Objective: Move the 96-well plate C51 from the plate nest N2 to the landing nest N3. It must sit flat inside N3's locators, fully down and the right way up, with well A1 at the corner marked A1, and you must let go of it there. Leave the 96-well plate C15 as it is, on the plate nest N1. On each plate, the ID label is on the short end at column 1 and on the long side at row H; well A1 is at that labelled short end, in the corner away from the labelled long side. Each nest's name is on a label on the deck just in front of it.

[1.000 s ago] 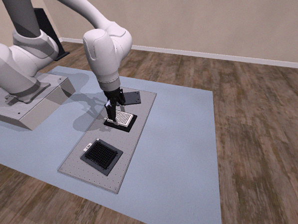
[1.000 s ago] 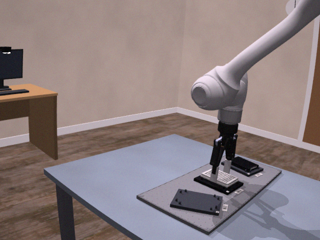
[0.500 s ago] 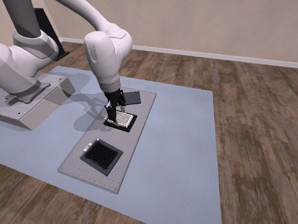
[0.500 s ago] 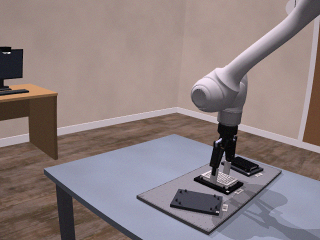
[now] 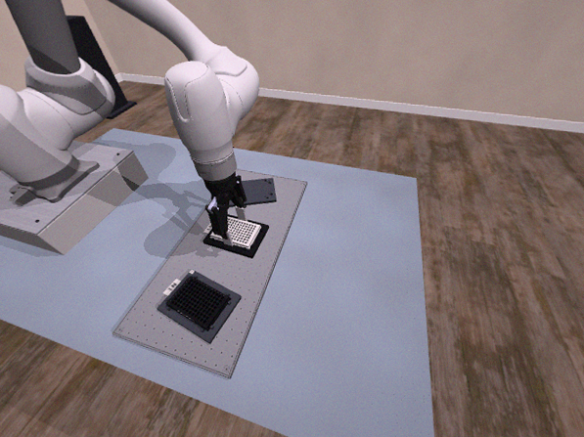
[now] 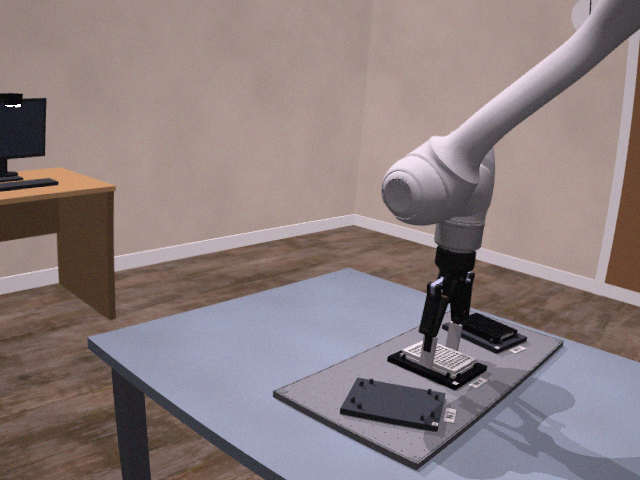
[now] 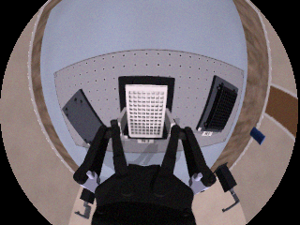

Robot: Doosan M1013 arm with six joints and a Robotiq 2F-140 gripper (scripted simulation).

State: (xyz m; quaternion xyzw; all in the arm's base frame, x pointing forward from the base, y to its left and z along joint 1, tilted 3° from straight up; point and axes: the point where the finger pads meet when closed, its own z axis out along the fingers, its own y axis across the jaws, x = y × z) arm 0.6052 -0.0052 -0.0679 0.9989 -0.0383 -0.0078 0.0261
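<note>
Right now the white 96-well plate C51 is 2 cm below my hand. Also, from my hand: black landing nest N3 (4 cm below); then black 96-well plate C15 (22 cm to the right, 2 cm below); then dark grey nest (2 cm behind, 19 cm to the left, 4 cm below).
</note>
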